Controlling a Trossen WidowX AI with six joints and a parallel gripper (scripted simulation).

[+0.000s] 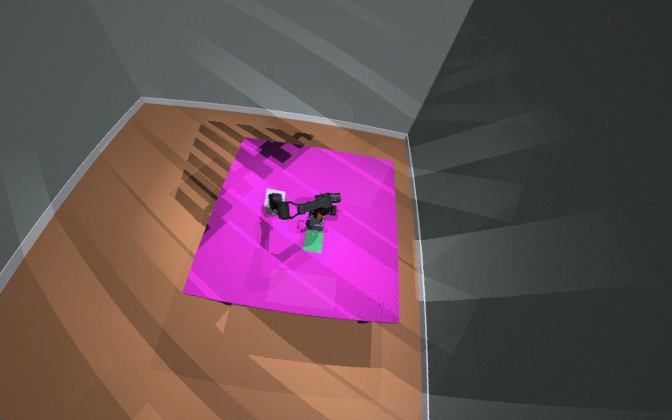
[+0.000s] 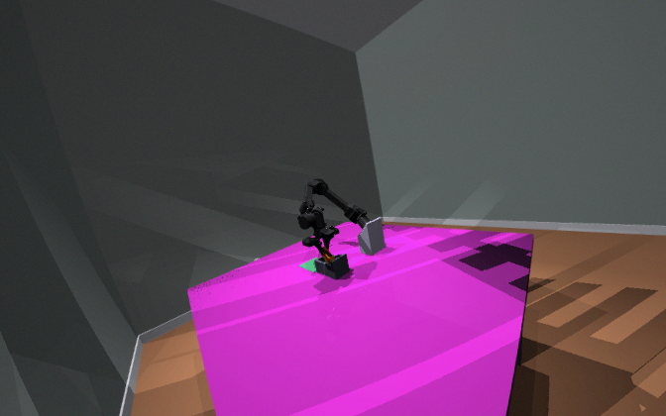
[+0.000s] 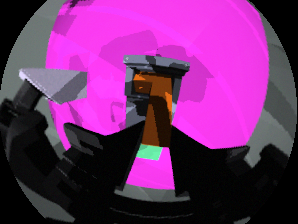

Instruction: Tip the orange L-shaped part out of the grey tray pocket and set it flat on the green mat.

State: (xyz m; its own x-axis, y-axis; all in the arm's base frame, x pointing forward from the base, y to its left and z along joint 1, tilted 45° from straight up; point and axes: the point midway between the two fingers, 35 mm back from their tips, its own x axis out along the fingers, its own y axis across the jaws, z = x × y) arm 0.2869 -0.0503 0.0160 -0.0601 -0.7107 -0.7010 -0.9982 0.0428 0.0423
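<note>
My gripper tip is 1 cm past the green mat, 14 cm to the left of it and 12 cm above it. Round my gripper tip: orange L-shaped part: 2 cm behind, 3 cm to the left, 3 cm below.
</note>
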